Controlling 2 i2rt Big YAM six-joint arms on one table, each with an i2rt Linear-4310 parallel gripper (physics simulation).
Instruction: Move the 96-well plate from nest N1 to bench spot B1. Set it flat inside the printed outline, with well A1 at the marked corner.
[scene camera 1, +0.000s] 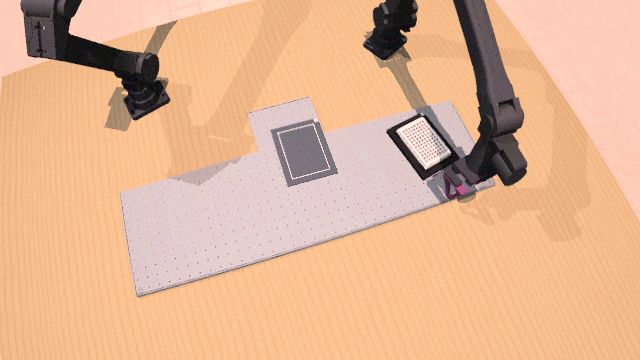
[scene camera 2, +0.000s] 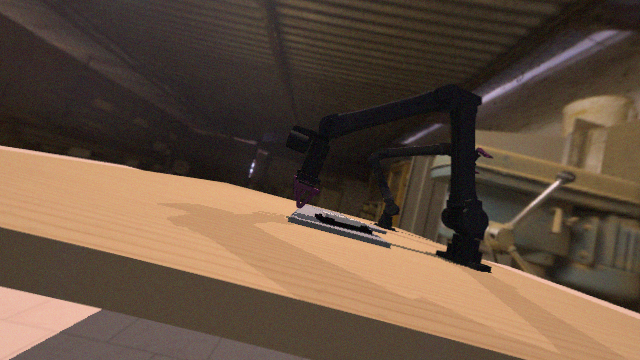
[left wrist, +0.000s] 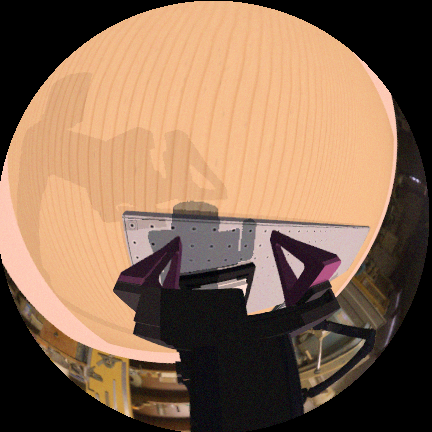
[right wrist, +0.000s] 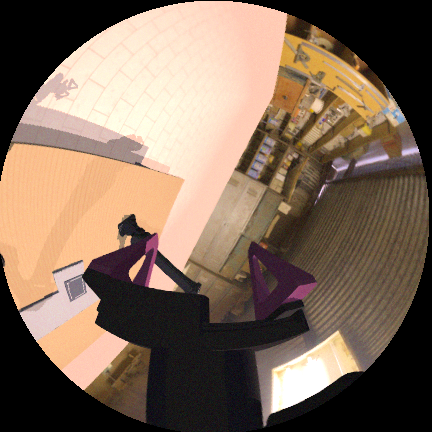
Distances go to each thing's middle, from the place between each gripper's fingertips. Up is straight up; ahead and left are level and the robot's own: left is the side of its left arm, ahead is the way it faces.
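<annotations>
Dark rectangle with white outline (scene camera 1: 303, 152): 30 mm below my left gripper, 330 mm to the right of it and 230 mm behind it. My left gripper is 10 mm above the white well plate (scene camera 1: 420, 138), 30 mm to the left of it and 160 mm past it.
The white well plate is 420 mm below my right hand, 360 mm to the left of it and 690 mm ahead of it. Relative to the dark rectangle with white outline, my right hand is 440 mm above, 60 mm to the right and 620 mm short of it.
</annotations>
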